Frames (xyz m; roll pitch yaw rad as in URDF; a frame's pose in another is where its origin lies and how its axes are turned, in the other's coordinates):
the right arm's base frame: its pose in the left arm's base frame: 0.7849 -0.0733 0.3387 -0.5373 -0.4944 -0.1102
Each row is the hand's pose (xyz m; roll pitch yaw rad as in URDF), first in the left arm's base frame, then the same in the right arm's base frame.
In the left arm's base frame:
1: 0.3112 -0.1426 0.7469 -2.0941 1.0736 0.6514
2: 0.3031 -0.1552 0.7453 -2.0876 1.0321 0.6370
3: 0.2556 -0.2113 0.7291 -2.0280 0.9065 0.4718
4: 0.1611 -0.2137 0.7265 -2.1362 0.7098 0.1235
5: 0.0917 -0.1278 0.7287 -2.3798 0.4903 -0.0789
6: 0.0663 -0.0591 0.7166 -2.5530 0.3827 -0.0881
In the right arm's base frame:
1: -0.2140 -0.4003 0.4356 -1.0868 0.6905 1.7182
2: -0.2207 -0.4128 0.4302 -1.0993 0.6740 1.6682
3: -0.2645 -0.4678 0.4035 -1.0293 0.6840 1.4677
4: -0.3482 -0.5004 0.4332 -1.1505 0.7806 1.0713
5: -0.4162 -0.4536 0.5066 -1.5532 0.7774 0.6833
6: -0.4508 -0.3999 0.5443 -1.7982 0.7075 0.5715

